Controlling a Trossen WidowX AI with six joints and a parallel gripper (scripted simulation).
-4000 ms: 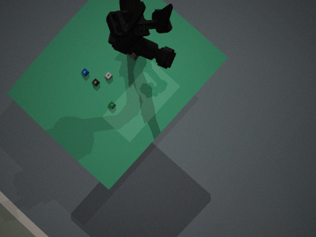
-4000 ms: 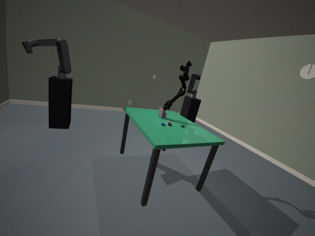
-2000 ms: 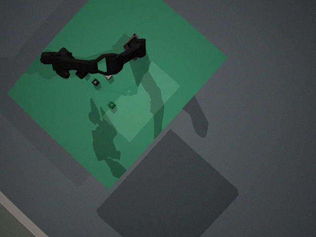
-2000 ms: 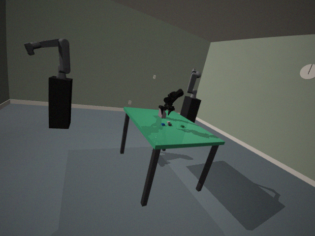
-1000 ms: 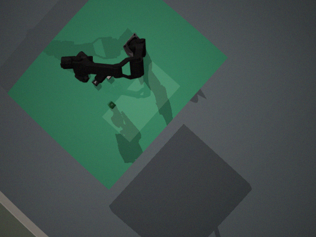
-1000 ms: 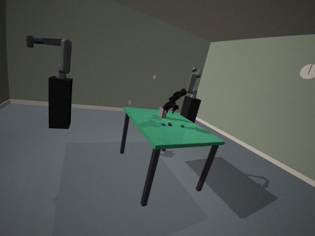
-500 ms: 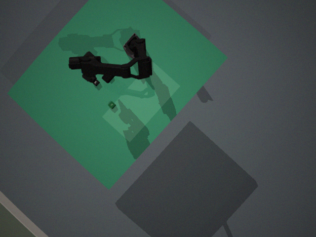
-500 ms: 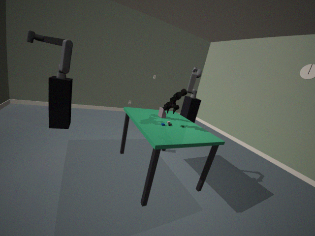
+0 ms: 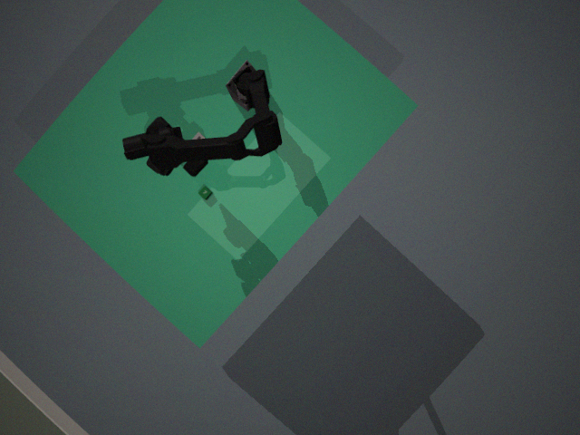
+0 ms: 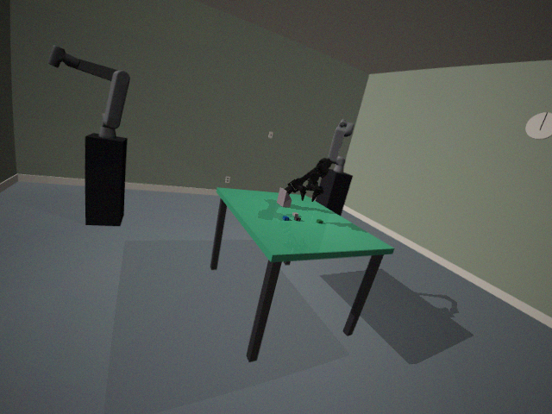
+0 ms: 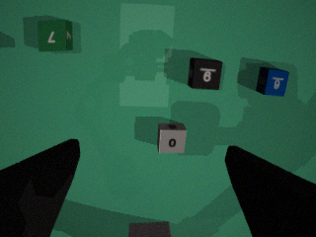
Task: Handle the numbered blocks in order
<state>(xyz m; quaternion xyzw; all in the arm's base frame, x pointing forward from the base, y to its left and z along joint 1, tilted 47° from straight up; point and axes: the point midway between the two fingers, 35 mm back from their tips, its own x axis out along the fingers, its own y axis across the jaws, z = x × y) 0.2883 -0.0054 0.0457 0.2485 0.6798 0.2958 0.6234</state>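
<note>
My gripper tip is 6 cm past the white block, 3 cm to the left of it and 12 cm above it. Also, from my gripper tip: blue block: 3 cm ahead, 15 cm to the right, 12 cm below; black block: 3 cm ahead, 6 cm to the right, 12 cm below; green block: 6 cm ahead, 11 cm to the left, 12 cm below.
</note>
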